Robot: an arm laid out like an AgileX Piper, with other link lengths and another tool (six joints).
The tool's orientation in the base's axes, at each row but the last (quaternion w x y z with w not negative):
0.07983 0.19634 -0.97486 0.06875
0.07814 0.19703 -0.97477 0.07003
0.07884 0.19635 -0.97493 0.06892
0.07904 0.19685 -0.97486 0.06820
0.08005 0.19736 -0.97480 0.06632
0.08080 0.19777 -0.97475 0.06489
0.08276 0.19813 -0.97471 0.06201
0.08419 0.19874 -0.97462 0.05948
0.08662 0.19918 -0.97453 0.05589
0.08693 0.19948 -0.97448 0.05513
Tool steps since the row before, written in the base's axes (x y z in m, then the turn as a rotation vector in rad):
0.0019 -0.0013 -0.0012 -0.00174 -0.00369 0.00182
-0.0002 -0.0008 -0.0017 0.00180 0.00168 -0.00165
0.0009 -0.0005 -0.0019 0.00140 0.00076 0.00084
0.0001 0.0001 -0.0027 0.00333 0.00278 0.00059
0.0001 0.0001 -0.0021 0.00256 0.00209 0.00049
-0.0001 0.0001 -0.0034 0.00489 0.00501 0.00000
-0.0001 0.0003 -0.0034 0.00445 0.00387 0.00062
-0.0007 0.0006 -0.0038 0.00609 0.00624 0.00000
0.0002 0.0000 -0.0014 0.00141 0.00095 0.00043
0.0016 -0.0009 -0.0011 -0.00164 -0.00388 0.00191
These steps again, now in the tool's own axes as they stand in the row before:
-0.0015 -0.0018 0.0011 0.00329 -0.00287 -0.00095
0.0002 -0.0005 0.0018 -0.00256 0.00100 0.00111
-0.0010 -0.0006 0.0018 -0.00141 0.00006 -0.00112
-0.0006 0.0003 0.0026 -0.00396 0.00116 -0.00146
-0.0005 0.0003 0.0020 -0.00302 0.00085 -0.00115
-0.0006 0.0005 0.0033 -0.00632 0.00264 -0.00144
-0.0007 0.0006 0.0033 -0.00538 0.00172 -0.00181
-0.0003 0.0011 0.0037 -0.00788 0.00328 -0.00179
-0.0004 0.0000 0.0013 -0.00155 0.00028 -0.00076
-0.0013 -0.0014 0.0010 0.00332 -0.00303 -0.00108

